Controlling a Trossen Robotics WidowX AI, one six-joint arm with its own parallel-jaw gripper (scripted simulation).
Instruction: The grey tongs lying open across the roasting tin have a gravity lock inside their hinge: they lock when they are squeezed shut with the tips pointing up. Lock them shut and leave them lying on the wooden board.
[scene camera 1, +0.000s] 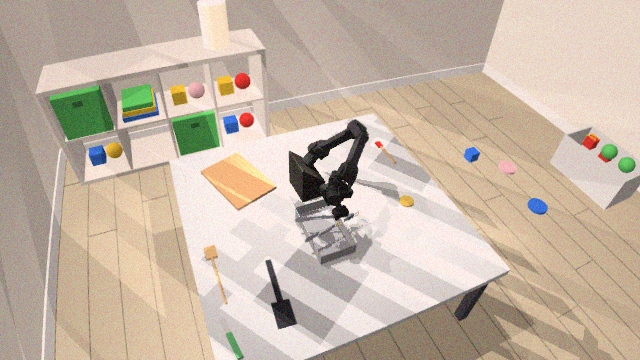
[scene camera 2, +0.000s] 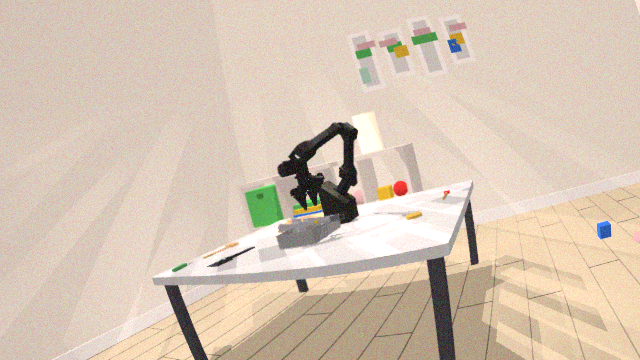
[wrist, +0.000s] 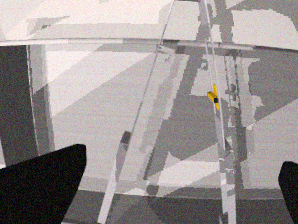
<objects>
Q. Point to a grey roasting tin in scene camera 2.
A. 312, 234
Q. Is my gripper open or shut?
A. Open.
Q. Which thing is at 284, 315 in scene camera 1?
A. A black spatula.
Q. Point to my gripper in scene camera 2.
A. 311, 208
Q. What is my gripper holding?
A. Nothing.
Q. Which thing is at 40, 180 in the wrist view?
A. My gripper.
</objects>
